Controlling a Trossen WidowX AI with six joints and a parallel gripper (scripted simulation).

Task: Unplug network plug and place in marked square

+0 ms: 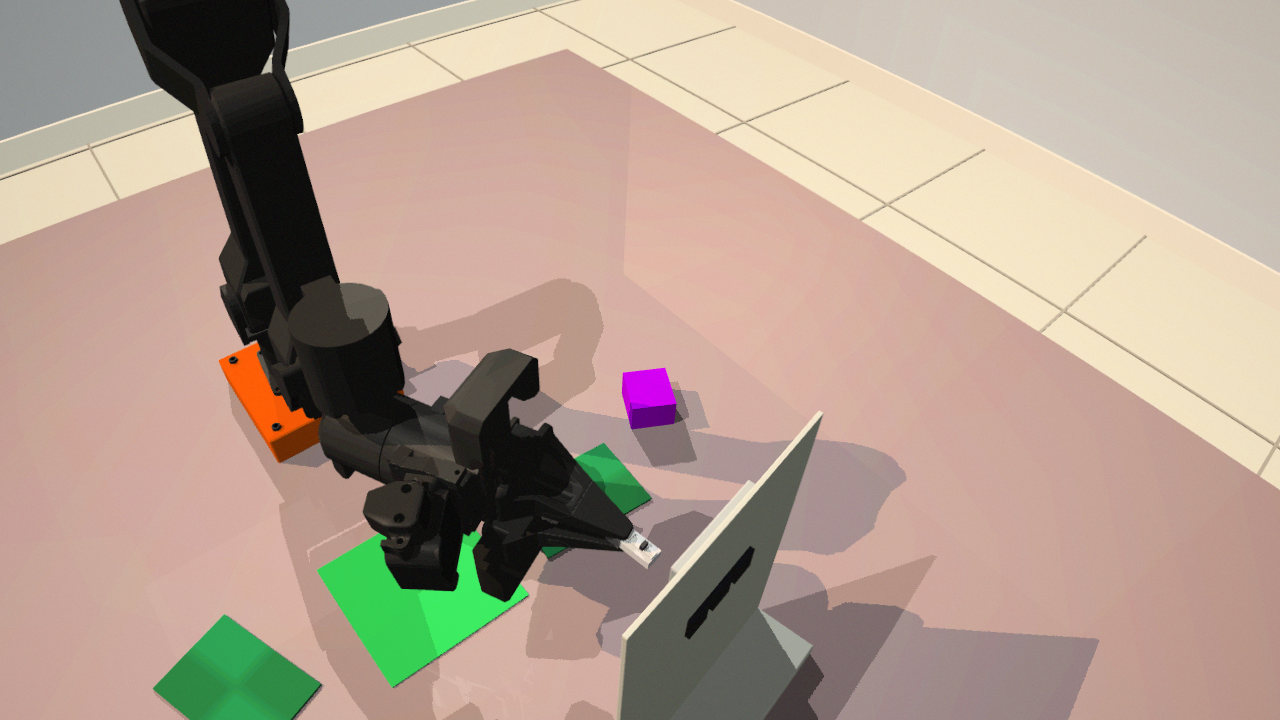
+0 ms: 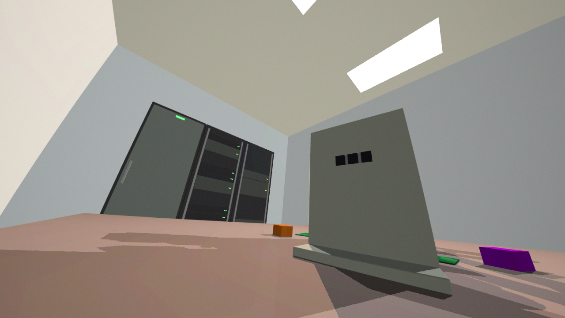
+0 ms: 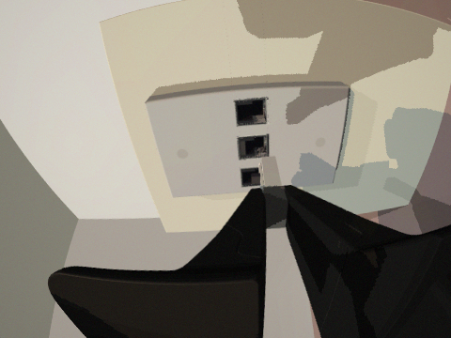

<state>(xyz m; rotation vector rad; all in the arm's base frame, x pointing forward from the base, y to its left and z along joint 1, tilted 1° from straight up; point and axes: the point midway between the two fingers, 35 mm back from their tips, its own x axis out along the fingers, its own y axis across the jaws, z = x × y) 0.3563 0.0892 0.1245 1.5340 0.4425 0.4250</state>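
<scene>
My gripper tip is now 16 cm above the bright green marked square, 13 cm past it and 10 cm to the left of it. The rest, counted from my gripper tip: upright panel (6 cm ahead, 5 cm below, 2 cm to the left).
</scene>
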